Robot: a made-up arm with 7 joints.
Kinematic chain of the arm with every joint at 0, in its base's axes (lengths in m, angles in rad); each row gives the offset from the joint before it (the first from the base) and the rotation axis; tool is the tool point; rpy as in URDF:
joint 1: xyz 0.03 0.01 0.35 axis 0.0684 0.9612 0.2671
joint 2: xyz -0.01 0 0.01 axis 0.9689 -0.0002 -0.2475
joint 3: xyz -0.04 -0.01 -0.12 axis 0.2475 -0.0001 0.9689
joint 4: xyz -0.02 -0.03 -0.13 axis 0.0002 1 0
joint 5: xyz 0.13 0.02 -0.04 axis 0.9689 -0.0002 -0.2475
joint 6: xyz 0.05 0.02 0.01 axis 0.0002 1 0
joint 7: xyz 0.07 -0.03 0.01 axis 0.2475 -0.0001 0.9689
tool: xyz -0.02 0.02 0 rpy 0.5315 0.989 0.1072
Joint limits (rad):
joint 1: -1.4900..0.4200
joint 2: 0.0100..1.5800
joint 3: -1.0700..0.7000
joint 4: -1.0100..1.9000
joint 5: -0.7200..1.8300
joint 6: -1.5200..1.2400
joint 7: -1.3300..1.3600
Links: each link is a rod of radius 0.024 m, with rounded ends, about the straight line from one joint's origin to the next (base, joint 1, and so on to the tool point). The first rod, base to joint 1, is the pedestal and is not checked.
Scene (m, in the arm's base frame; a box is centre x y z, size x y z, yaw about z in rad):
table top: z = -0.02
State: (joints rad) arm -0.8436 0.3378 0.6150 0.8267 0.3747 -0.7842 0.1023
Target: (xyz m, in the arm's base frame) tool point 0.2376 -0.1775 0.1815
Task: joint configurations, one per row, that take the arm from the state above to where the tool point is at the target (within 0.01 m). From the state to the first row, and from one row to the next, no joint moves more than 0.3 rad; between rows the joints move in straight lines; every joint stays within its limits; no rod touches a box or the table.
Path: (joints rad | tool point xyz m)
1: -0.8144 0.2558 0.3373 0.6931 0.4334 -0.8152 0.1051 | 0.3606 0.0563 0.1763
2: -0.7852 0.1739 0.0595 0.5594 0.4920 -0.8462 0.1080 | 0.3413 -0.0303 0.1755
3: -0.7560 0.0920 -0.2182 0.4258 0.5507 -0.8771 0.1108 | 0.2994 -0.1111 0.1765
4: -0.7267 0.0100 -0.4959 0.2921 0.6093 -0.9081 0.1137 | 0.2376 -0.1775 0.1815

